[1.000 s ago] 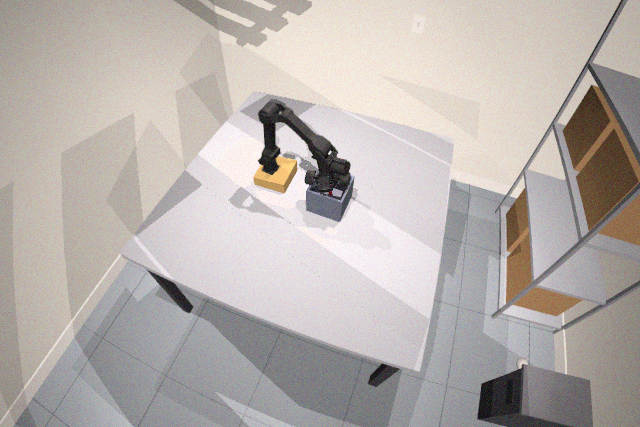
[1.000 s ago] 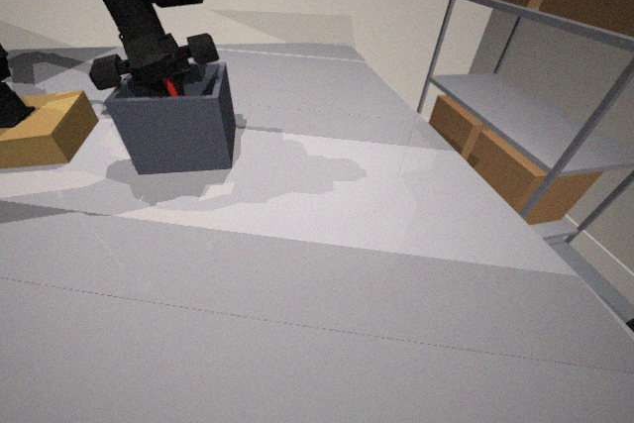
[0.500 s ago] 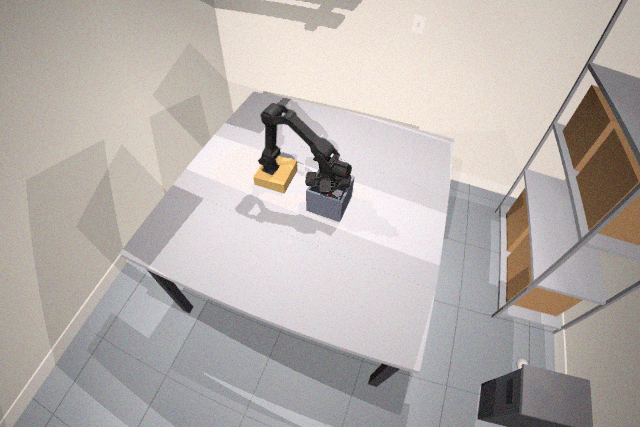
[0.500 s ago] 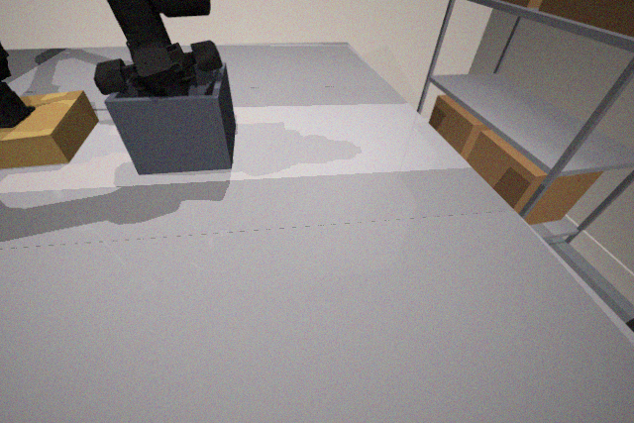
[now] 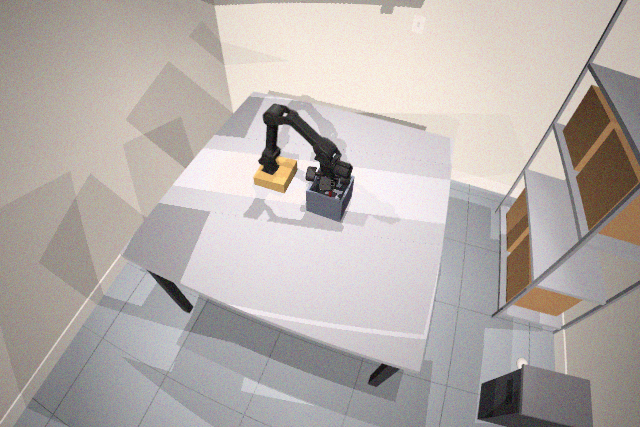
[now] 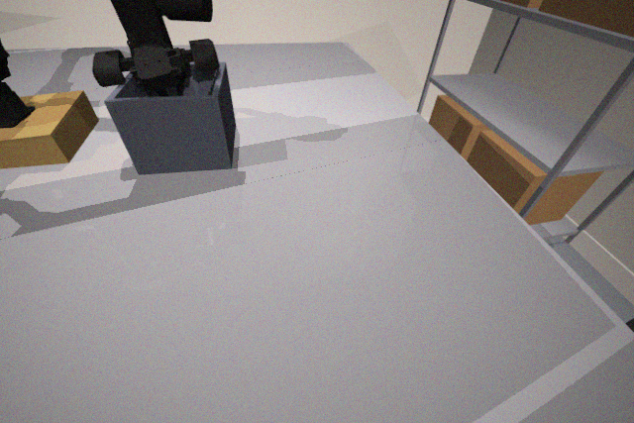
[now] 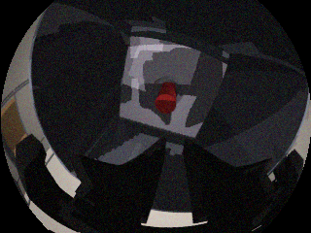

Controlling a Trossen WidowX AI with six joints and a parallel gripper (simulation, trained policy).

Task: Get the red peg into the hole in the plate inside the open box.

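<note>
Right now my gripper tip is 2 cm short of the red peg, 3 cm to the left of it and 3 cm above it.
</note>
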